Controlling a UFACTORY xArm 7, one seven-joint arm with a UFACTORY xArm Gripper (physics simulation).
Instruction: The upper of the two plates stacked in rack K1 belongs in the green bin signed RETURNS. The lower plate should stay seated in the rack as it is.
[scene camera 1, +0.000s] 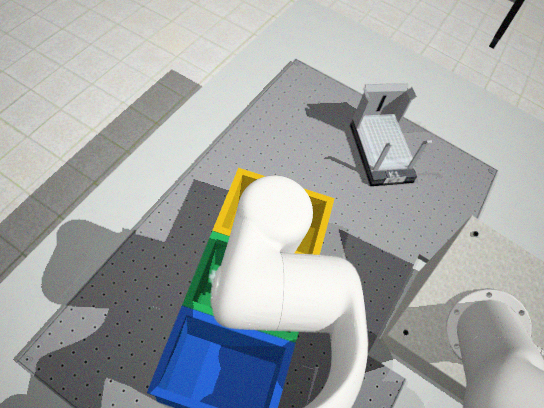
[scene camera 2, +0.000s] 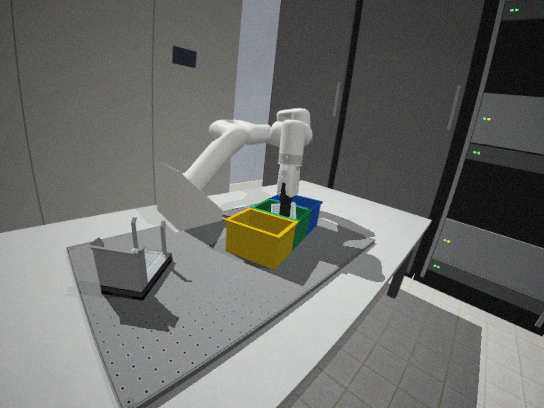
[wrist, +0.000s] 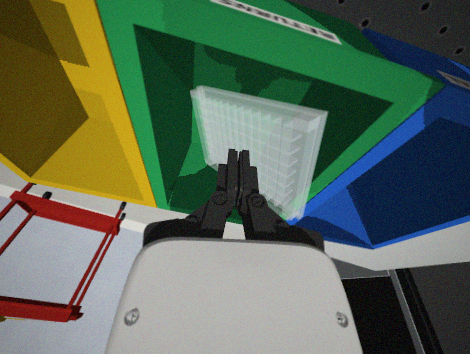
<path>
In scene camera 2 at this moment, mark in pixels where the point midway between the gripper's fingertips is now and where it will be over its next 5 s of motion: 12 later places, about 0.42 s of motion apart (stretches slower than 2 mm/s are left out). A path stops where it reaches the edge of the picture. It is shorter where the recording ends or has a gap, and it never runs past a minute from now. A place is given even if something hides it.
My gripper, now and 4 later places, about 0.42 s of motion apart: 284, 216; 285, 211; 284, 199; 289, 171; 289, 167
</path>
